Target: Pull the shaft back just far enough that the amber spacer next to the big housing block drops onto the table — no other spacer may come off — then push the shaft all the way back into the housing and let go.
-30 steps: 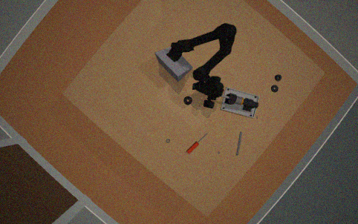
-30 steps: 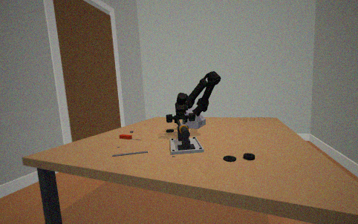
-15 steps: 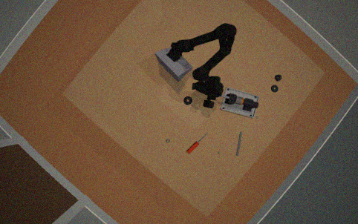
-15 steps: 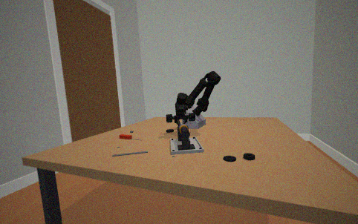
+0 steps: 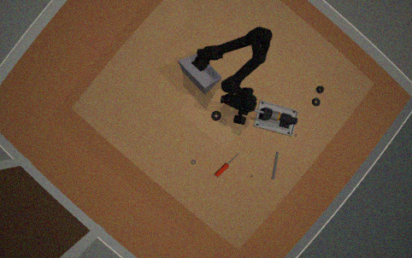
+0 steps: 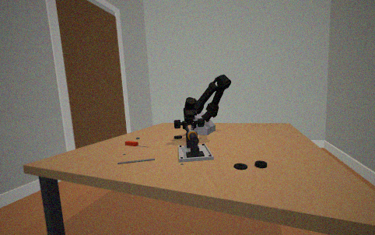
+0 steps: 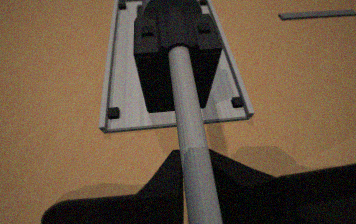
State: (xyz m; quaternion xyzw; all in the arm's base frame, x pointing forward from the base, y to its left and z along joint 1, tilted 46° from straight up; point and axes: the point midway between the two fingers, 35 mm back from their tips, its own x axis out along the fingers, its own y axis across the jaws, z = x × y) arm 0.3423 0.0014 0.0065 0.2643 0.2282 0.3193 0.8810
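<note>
Right now my gripper tip is 5 cm short of the grey shaft, 3 cm to the right of it and 2 cm below it. Also, from my gripper tip: amber spacer: 13 cm ahead, 6 cm to the left, 2 cm above.
</note>
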